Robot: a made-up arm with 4 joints. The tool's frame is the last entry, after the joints.
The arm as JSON. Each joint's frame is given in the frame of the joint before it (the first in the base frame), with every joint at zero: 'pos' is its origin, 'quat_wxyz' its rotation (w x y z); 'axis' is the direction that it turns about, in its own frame. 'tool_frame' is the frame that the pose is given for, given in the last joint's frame.
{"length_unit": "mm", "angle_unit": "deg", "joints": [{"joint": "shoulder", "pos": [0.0, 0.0, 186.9], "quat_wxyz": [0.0, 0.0, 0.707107, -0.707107], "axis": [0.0, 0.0, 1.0]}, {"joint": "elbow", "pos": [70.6, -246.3, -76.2], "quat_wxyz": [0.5, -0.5, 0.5, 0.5], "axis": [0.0, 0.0, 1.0]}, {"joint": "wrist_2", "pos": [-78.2, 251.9, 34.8], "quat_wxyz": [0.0, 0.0, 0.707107, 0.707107], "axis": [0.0, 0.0, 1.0]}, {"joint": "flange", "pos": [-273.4, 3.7, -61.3], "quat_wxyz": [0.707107, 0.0, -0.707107, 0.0], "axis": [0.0, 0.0, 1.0]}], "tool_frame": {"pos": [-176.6, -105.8, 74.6], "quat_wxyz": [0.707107, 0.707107, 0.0, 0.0]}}
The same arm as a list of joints. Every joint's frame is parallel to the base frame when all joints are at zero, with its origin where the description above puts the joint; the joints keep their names.
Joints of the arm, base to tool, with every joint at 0 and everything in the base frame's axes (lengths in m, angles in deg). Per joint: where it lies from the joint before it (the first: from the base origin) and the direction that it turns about. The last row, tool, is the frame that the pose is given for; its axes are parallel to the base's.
shoulder: axis -y offset 0 0 0.1869
elbow: axis -z offset -0.0706 0.0762 0.2463
wrist_2: axis +x offset 0.2519 -0.0782 -0.0348
flange: axis +y offset -0.0613 0.2734 -0.0037
tool: offset -0.1766 0.0746 0.1058

